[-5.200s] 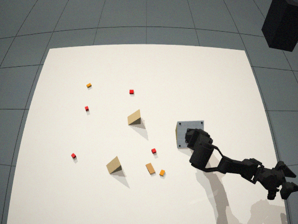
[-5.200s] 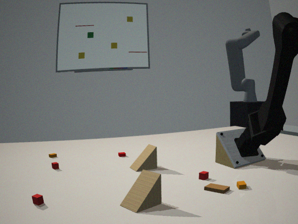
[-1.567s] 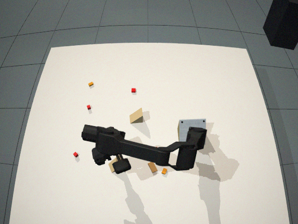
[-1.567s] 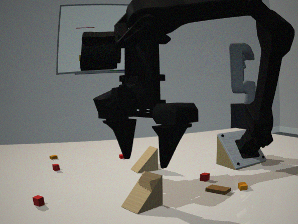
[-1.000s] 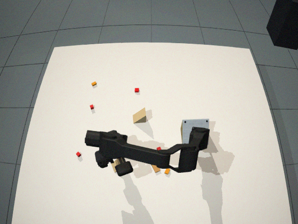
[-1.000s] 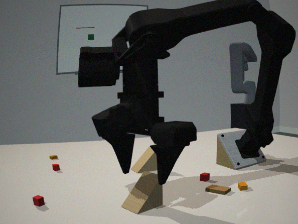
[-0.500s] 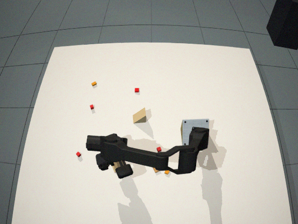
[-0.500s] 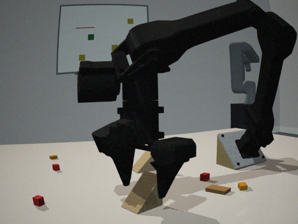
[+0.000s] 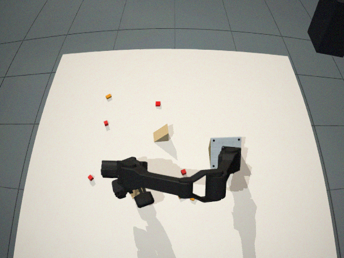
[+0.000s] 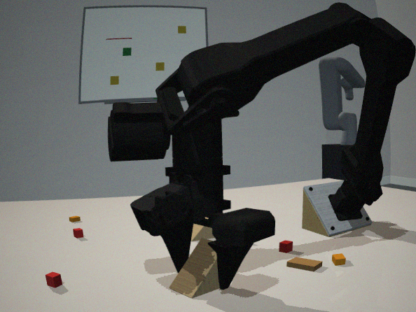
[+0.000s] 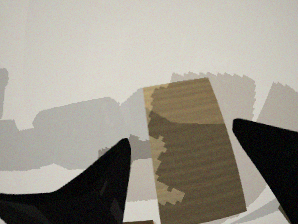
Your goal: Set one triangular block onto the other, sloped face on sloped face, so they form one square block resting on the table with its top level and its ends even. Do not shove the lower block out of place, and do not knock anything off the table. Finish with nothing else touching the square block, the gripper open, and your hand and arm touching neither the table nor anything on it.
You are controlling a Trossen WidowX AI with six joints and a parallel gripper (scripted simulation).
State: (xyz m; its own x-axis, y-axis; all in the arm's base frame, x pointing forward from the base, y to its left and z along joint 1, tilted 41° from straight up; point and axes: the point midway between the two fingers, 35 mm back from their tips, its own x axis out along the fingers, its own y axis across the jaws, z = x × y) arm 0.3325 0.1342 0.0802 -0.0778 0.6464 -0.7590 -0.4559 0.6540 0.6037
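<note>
The flat brown brick is 15 cm behind my gripper tip. The rest, counted from my gripper tip: tan triangular block (1 cm behind, 1 cm above).
</note>
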